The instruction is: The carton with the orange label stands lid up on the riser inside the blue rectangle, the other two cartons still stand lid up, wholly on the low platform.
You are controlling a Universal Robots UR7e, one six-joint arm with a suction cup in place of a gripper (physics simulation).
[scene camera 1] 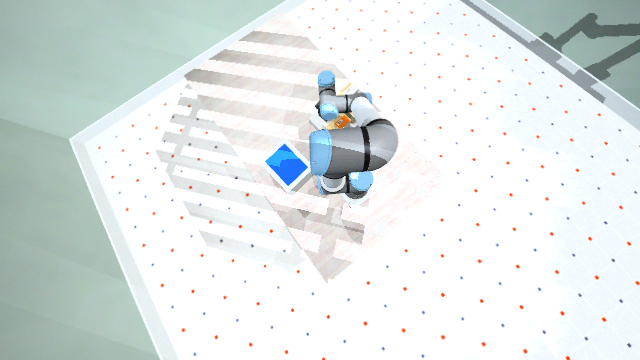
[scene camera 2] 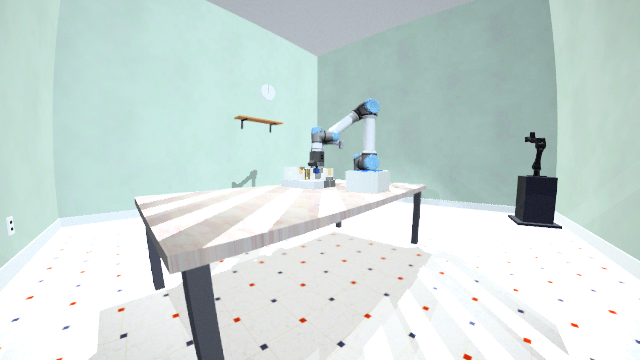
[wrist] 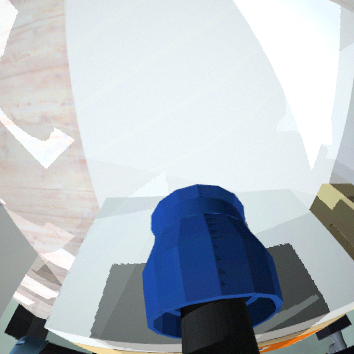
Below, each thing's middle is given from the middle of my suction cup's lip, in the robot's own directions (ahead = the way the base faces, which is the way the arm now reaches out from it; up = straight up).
My suction cup is now 70 mm past the carton with orange label (wrist: 101, 297), 20 mm above it and 10 mm to the left of it. The rest, counted from my suction cup: low platform (wrist: 247, 102) (90 mm to the right, 90 mm below, 20 mm behind); then riser (scene camera 1: 284, 162) (370 mm to the left, 50 mm below, 40 mm behind).
